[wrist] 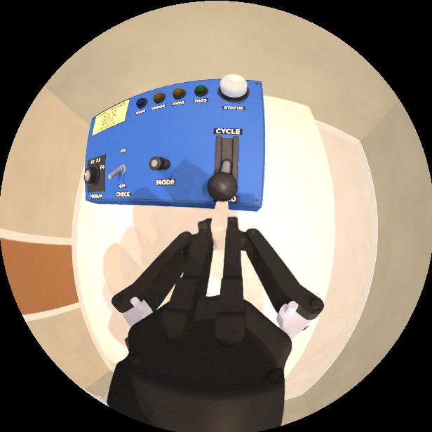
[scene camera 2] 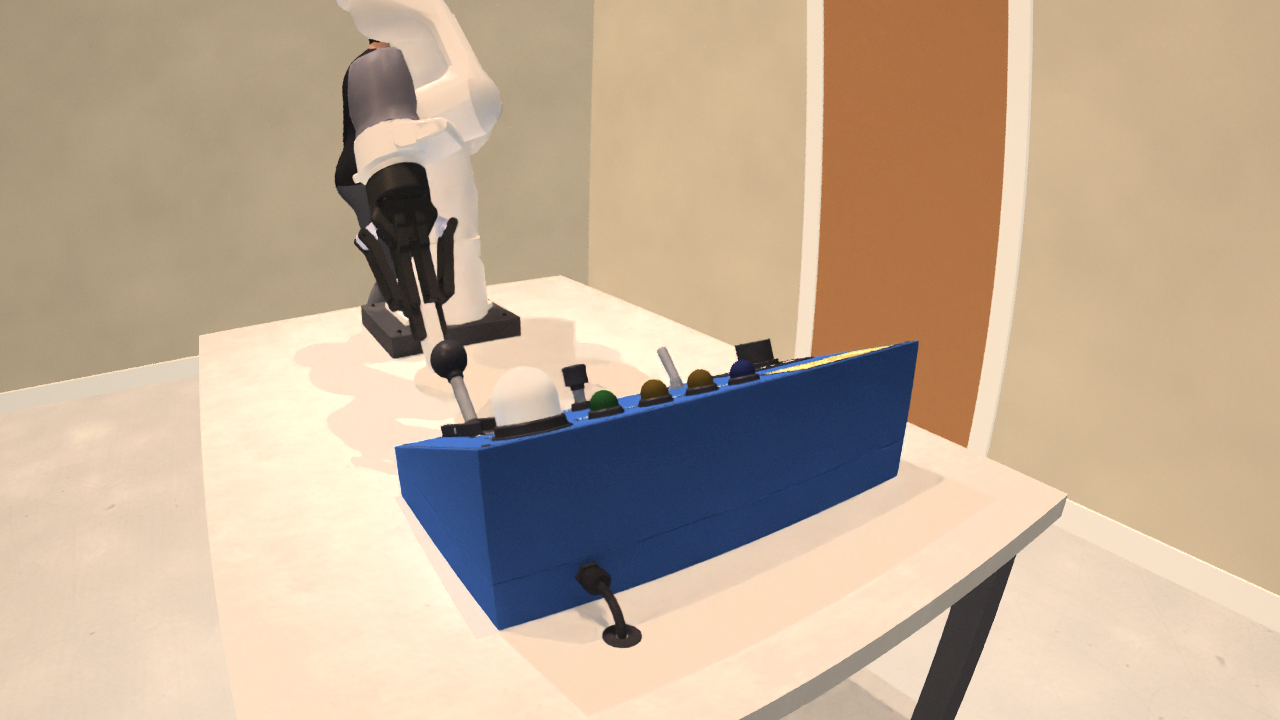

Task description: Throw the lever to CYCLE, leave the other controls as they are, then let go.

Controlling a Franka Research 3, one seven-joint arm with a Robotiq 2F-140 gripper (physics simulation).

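The lever (scene camera 2: 461,396) (wrist: 226,167) has a black ball knob (scene camera 2: 449,358) (wrist: 222,186). In the wrist view it leans to the lower end of its slot, away from the CYCLE label (wrist: 228,131), and its knob partly covers the lower label. My gripper (scene camera 2: 430,328) (wrist: 222,210) is shut, with nothing held. Its fingertips are close to the knob, on the robot's side of it; I cannot tell whether they touch. The blue control box (scene camera 2: 680,465) (wrist: 195,130) carries the MODE knob (scene camera 2: 574,376) (wrist: 159,163), the CHECK toggle (scene camera 2: 667,365) (wrist: 116,172) and the PROGRAM dial (scene camera 2: 754,352) (wrist: 92,175).
A white STATUS dome (scene camera 2: 526,398) (wrist: 233,86) stands beyond the lever slot, beside a row of small coloured lamps. The box stands on a pale table (scene camera 2: 295,537) (wrist: 300,165). A black cable (scene camera 2: 613,604) runs from the box's back into the tabletop.
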